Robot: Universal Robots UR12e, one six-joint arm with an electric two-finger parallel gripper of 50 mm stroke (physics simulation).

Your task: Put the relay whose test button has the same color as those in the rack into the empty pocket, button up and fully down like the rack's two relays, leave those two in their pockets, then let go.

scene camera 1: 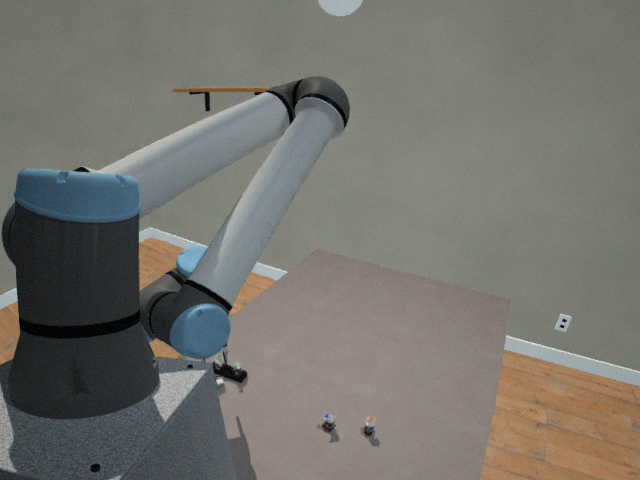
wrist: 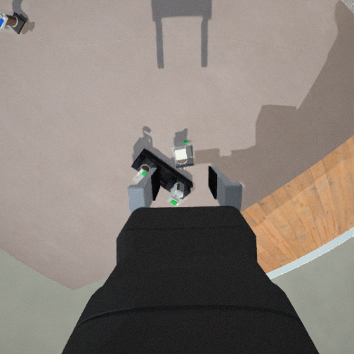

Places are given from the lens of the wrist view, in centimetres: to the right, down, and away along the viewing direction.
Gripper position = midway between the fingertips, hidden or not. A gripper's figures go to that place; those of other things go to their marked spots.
gripper [wrist: 183, 176]: 1, 0, 17
black rack [wrist: 167, 176]: -2, 0, 29
